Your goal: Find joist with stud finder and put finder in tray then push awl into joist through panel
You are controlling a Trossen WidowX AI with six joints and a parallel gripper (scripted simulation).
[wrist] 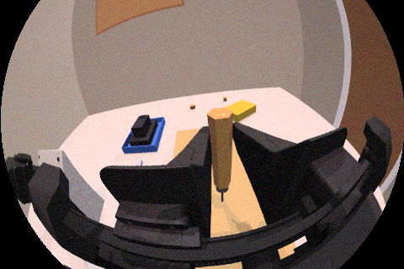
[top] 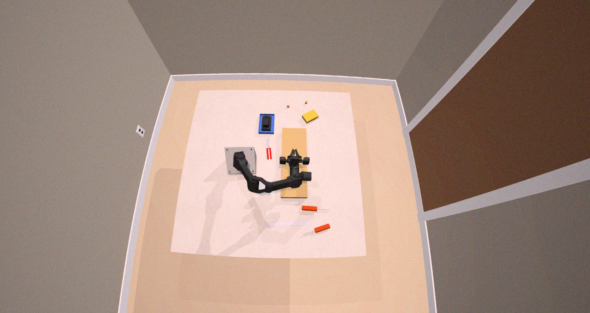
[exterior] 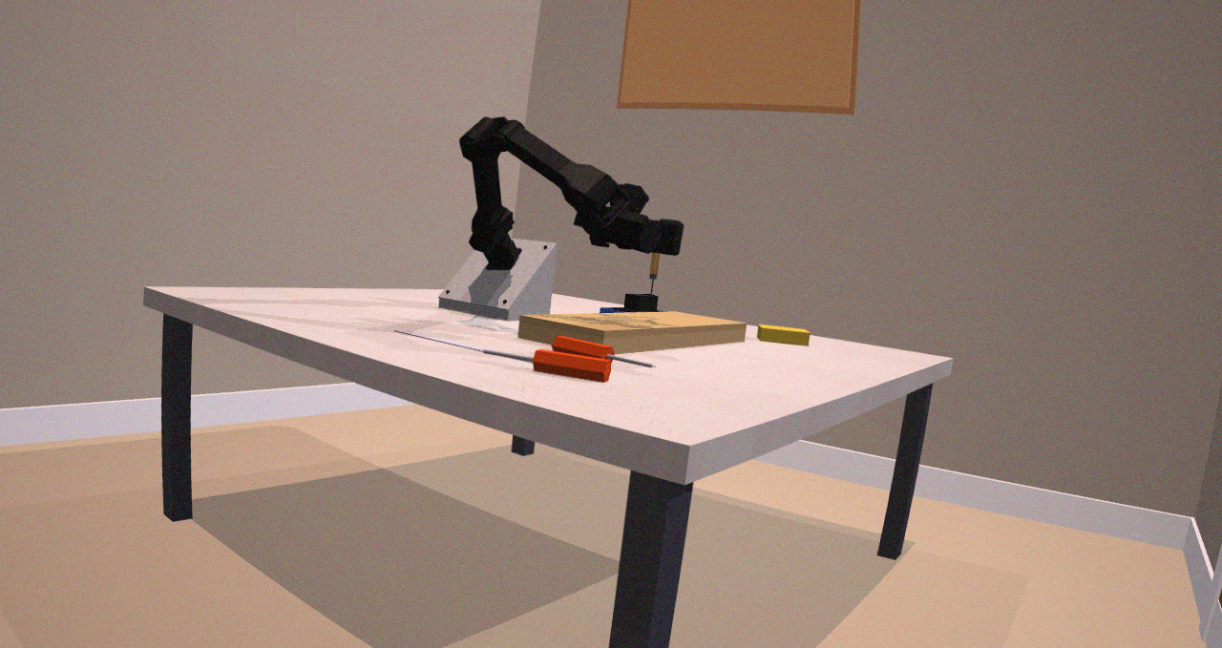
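My gripper tip is 6 cm above the awl. Also, from my gripper tip: black stud finder: 16 cm behind, 33 cm to the left, 14 cm below; blue tray: 16 cm behind, 31 cm to the left, 18 cm below; yellow block: 18 cm ahead, 34 cm to the left, 18 cm below.
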